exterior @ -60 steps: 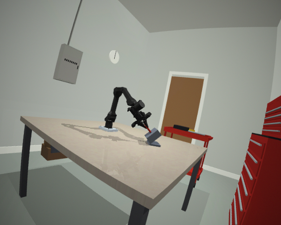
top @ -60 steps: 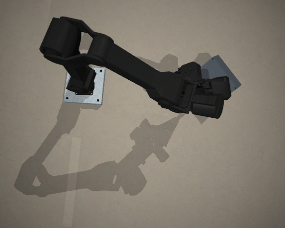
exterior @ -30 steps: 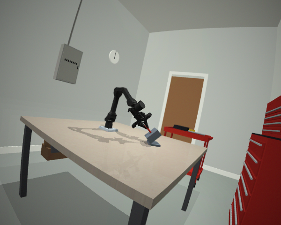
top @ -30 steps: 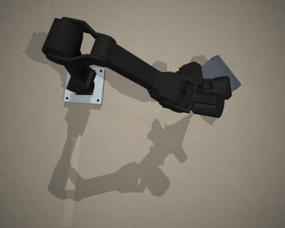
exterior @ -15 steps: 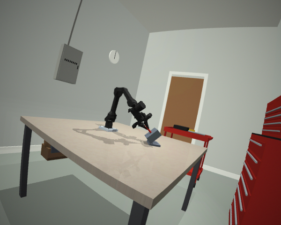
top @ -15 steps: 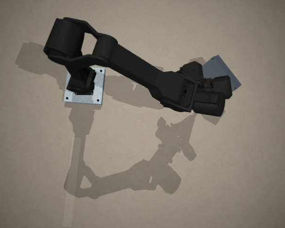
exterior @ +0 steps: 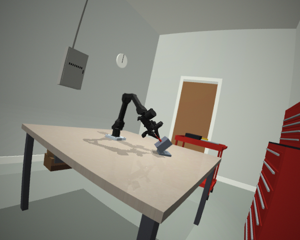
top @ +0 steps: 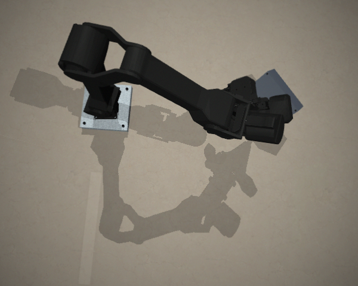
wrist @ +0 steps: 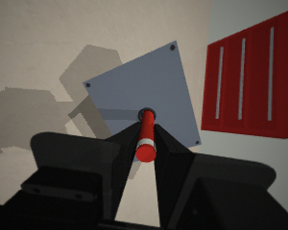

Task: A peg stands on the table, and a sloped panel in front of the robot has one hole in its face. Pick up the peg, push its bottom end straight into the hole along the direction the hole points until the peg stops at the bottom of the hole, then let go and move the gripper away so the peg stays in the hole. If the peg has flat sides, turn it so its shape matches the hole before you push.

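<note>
My gripper tip is 30 mm short of the sloped panel, 20 mm to the right of it and 40 mm above it. Also, from my gripper tip: red peg (10 mm behind, 10 mm to the right, 10 mm above).
</note>
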